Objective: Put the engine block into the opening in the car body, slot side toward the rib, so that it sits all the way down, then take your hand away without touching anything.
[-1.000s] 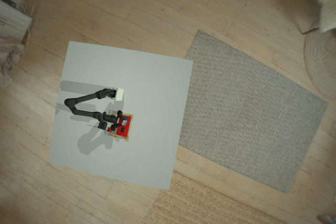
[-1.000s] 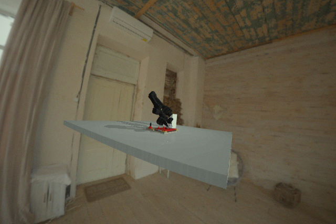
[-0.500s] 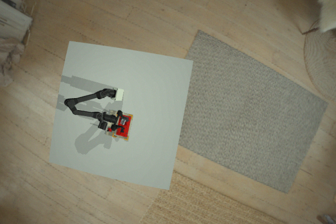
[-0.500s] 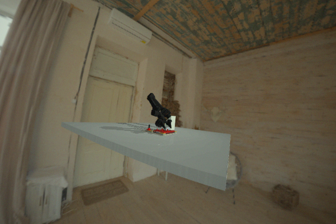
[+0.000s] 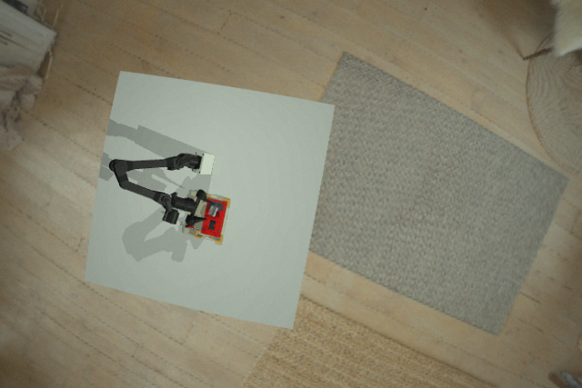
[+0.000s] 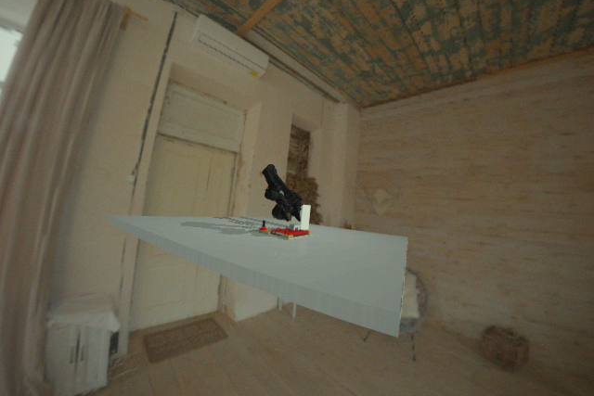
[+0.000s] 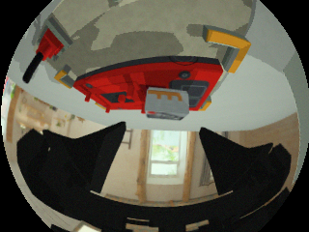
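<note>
My gripper tip is now 30 mm above the grey engine block and 10 mm to the right of it.
</note>
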